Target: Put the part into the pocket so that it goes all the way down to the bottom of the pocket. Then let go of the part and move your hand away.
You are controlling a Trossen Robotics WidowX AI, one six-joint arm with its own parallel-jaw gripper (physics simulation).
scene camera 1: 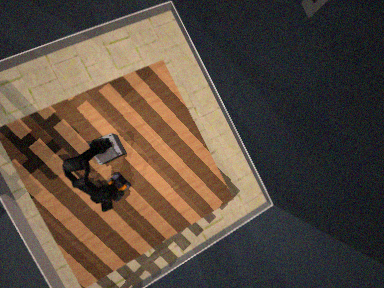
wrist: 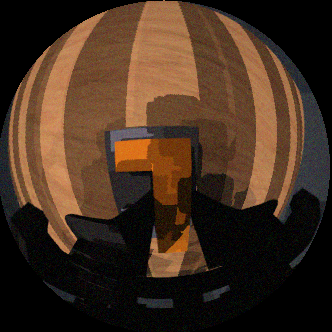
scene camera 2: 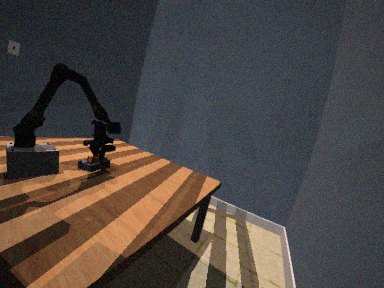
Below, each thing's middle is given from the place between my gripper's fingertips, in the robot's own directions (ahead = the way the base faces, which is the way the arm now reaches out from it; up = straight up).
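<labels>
The orange L-shaped part (wrist: 169, 159) is 10 mm above my hand, 10 mm to the left of it and 10 mm behind it.
</labels>
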